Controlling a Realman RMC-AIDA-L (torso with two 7-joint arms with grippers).
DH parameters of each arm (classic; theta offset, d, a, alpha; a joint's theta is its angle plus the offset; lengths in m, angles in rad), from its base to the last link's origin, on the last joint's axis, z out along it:
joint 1: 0 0.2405 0 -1.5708
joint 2: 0 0 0 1.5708
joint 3: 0 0.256 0 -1.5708
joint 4: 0 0 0 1.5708
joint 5: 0 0.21 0 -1.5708
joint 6: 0 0 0 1.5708
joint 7: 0 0.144 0 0
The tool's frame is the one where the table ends.
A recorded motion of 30 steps. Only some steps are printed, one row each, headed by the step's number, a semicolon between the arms.
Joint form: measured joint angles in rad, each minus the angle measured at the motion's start. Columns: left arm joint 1, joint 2, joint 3, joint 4, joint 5, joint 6, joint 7; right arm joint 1, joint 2, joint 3, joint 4, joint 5, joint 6, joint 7.
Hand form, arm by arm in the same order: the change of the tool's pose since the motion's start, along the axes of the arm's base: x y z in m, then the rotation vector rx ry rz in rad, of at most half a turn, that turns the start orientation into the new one. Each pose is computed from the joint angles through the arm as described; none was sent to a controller.
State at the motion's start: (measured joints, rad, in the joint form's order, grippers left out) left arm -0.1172 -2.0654 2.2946 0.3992 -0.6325 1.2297 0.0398; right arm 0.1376 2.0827 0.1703 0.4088 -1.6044 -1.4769 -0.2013
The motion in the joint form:
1: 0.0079 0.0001 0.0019 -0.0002 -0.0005 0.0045 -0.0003; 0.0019 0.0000 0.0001 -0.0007 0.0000 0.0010 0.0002
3: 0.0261 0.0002 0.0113 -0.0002 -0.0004 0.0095 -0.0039; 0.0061 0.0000 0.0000 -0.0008 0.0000 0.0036 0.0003
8: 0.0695 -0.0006 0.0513 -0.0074 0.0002 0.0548 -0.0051; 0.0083 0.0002 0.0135 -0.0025 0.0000 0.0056 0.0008
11: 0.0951 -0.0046 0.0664 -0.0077 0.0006 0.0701 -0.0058; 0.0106 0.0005 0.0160 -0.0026 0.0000 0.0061 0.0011
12: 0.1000 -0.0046 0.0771 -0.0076 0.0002 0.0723 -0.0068; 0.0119 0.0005 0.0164 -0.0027 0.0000 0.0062 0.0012
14: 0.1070 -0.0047 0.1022 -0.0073 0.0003 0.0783 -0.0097; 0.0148 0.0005 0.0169 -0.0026 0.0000 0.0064 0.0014
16: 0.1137 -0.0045 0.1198 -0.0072 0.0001 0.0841 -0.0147; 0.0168 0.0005 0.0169 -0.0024 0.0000 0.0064 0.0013
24: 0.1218 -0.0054 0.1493 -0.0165 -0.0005 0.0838 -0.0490; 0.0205 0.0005 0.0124 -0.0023 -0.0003 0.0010 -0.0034
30: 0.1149 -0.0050 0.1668 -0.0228 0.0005 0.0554 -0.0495; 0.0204 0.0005 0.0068 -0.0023 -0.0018 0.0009 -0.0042
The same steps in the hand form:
1: -0.0014 -0.0029 0.0002 0.0015 -0.0010 0.0042; -0.0002 0.0007 0.0000 -0.0007 -0.0005 0.0012
3: -0.0044 -0.0098 -0.0010 -0.0042 -0.0045 0.0146; -0.0008 0.0021 -0.0003 -0.0028 -0.0005 0.0038
8: -0.0072 -0.0292 -0.0040 -0.0129 -0.0077 0.0100; 0.0001 0.0039 0.0015 0.0073 0.0003 -0.0020
11: -0.0085 -0.0394 -0.0066 -0.0169 -0.0148 0.0171; -0.0003 0.0049 0.0016 0.0090 0.0011 -0.0012
12: -0.0082 -0.0420 -0.0082 -0.0247 -0.0161 0.0157; -0.0005 0.0053 0.0017 0.0092 0.0012 -0.0002
14: -0.0066 -0.0466 -0.0120 -0.0434 -0.0200 0.0066; -0.0011 0.0064 0.0017 0.0095 0.0015 0.0024
16: -0.0057 -0.0505 -0.0143 -0.0558 -0.0259 0.0016; -0.0015 0.0070 0.0017 0.0095 0.0017 0.0044
24: -0.0066 -0.0572 -0.0193 -0.0901 -0.0532 0.0076; -0.0031 0.0079 0.0017 0.0099 -0.0036 0.0135
30: -0.0083 -0.0575 -0.0246 -0.1261 -0.0407 0.0172; -0.0037 0.0074 0.0008 0.0043 -0.0054 0.0174

